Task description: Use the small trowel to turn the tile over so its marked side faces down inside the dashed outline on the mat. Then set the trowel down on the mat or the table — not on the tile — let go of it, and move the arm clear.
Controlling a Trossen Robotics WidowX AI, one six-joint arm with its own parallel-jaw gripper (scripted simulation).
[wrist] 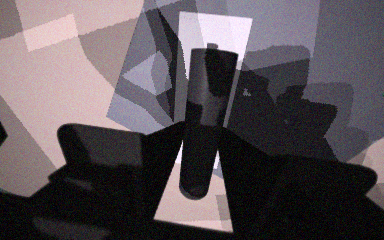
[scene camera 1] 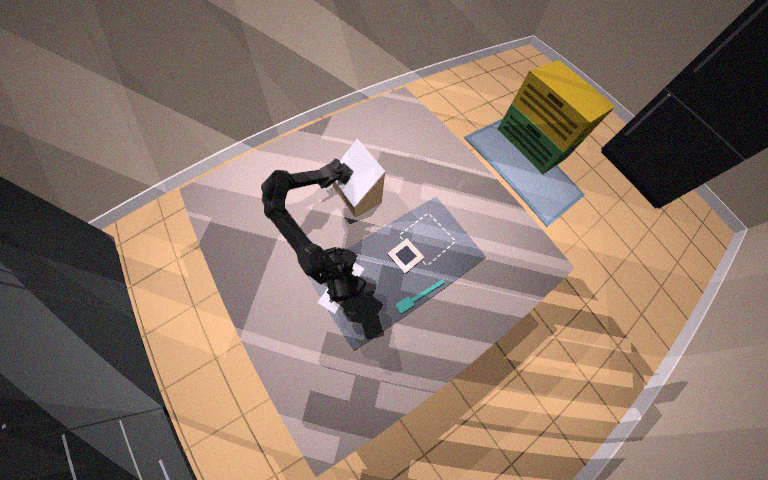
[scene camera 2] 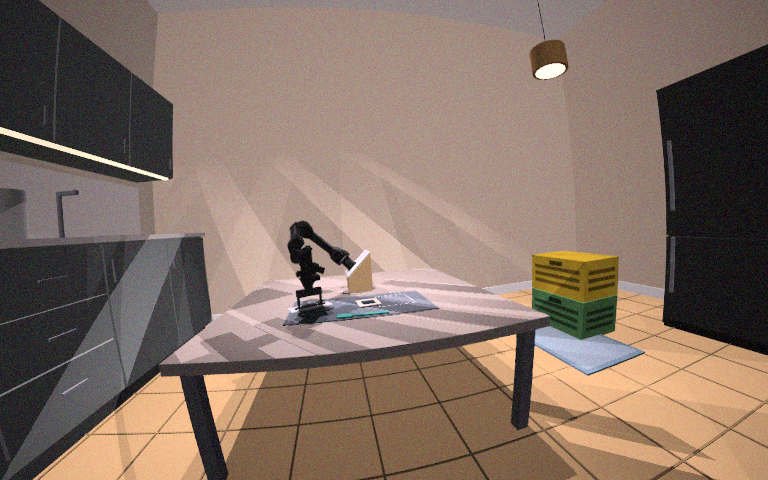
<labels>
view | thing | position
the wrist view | my gripper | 201,128
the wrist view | grey mat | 303,89
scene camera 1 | grey mat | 360,318
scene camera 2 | grey mat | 401,303
</labels>
